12 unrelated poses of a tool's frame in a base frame.
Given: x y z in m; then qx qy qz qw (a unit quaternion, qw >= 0).
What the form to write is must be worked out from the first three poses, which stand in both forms.
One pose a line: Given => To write
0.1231 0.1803 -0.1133 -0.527 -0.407 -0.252 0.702 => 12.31 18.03 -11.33 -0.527 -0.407 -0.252 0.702
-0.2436 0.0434 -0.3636 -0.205 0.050 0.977 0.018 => -24.36 4.34 -36.36 -0.205 0.050 0.977 0.018
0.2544 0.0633 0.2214 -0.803 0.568 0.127 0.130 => 25.44 6.33 22.14 -0.803 0.568 0.127 0.130
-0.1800 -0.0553 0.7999 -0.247 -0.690 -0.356 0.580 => -18.00 -5.53 79.99 -0.247 -0.690 -0.356 0.580
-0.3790 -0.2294 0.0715 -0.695 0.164 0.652 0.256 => -37.90 -22.94 7.15 -0.695 0.164 0.652 0.256
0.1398 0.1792 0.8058 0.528 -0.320 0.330 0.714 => 13.98 17.92 80.58 0.528 -0.320 0.330 0.714
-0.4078 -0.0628 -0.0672 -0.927 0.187 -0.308 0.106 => -40.78 -6.28 -6.72 -0.927 0.187 -0.308 0.106
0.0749 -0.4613 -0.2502 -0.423 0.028 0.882 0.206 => 7.49 -46.13 -25.02 -0.423 0.028 0.882 0.206
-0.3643 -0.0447 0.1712 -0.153 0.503 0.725 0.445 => -36.43 -4.47 17.12 -0.153 0.503 0.725 0.445
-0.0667 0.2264 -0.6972 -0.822 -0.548 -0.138 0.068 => -6.67 22.64 -69.72 -0.822 -0.548 -0.138 0.068
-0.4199 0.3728 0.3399 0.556 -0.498 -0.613 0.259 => -41.99 37.28 33.99 0.556 -0.498 -0.613 0.259
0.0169 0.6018 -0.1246 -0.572 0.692 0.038 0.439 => 1.69 60.18 -12.46 -0.572 0.692 0.038 0.439
